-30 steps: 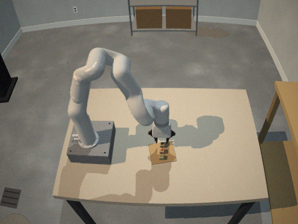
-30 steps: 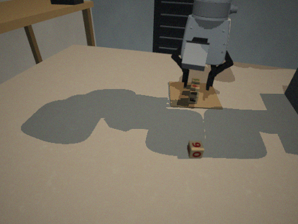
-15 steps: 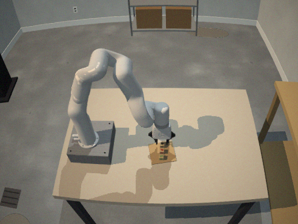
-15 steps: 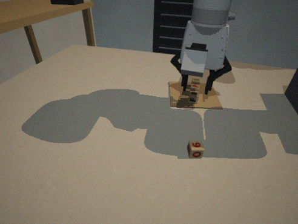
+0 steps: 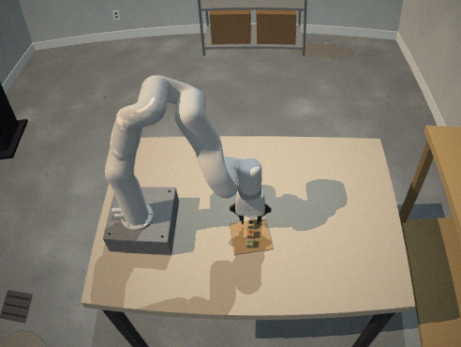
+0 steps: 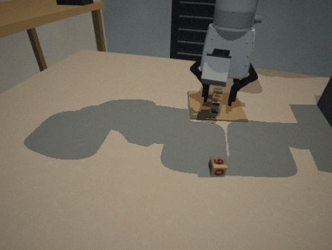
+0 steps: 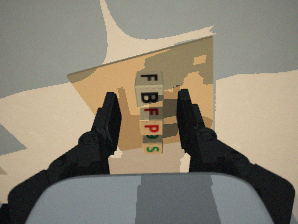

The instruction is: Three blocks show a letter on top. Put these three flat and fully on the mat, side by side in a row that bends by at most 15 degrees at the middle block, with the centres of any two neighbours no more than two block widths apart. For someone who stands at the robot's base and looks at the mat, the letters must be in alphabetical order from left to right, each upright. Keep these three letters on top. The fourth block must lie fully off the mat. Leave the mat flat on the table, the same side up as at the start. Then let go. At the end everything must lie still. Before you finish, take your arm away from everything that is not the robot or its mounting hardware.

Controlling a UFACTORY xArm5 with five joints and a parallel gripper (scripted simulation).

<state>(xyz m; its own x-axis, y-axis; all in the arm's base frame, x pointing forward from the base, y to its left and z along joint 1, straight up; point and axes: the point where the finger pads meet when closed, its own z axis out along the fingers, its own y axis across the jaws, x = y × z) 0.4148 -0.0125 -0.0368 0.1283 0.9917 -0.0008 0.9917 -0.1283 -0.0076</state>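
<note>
Right now the tan mat is 40 mm to the right of my hand and 50 mm below it. Round my hand: green-marked block (10 mm behind, 80 mm to the right, 40 mm below); then red-marked block (10 mm ahead, 190 mm to the left, 40 mm below).
</note>
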